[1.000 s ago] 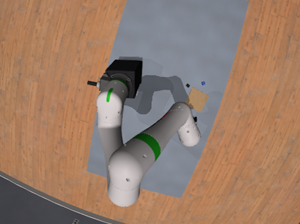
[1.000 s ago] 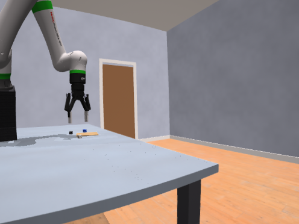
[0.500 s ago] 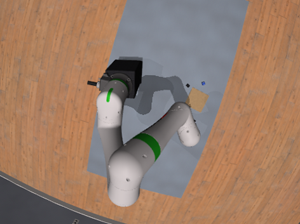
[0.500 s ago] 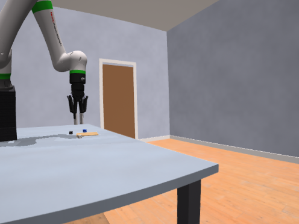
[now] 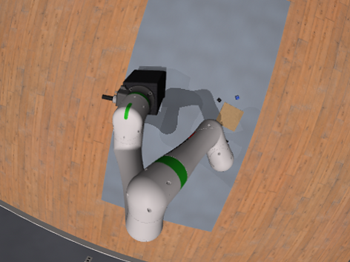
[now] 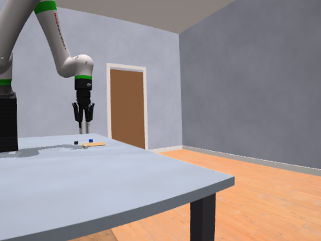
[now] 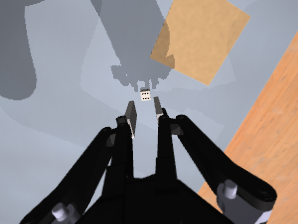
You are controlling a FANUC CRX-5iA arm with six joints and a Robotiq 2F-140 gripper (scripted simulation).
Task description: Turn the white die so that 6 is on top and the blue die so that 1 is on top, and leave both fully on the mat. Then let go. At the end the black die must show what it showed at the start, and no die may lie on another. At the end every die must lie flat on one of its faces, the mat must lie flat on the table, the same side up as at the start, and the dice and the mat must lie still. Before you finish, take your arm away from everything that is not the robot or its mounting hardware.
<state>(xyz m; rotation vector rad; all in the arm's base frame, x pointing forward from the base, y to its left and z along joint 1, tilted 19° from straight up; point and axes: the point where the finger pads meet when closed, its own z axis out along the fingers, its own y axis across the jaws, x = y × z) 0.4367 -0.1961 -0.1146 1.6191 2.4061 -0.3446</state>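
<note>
Now: hand 100 mm above the white die. Round my hand: blue die: 260 mm to the left, 100 mm below, 90 mm ahead; then black die: 210 mm to the left, 100 mm below, 10 mm behind; then tan mat: 130 mm to the left, 110 mm below, 80 mm ahead.
</note>
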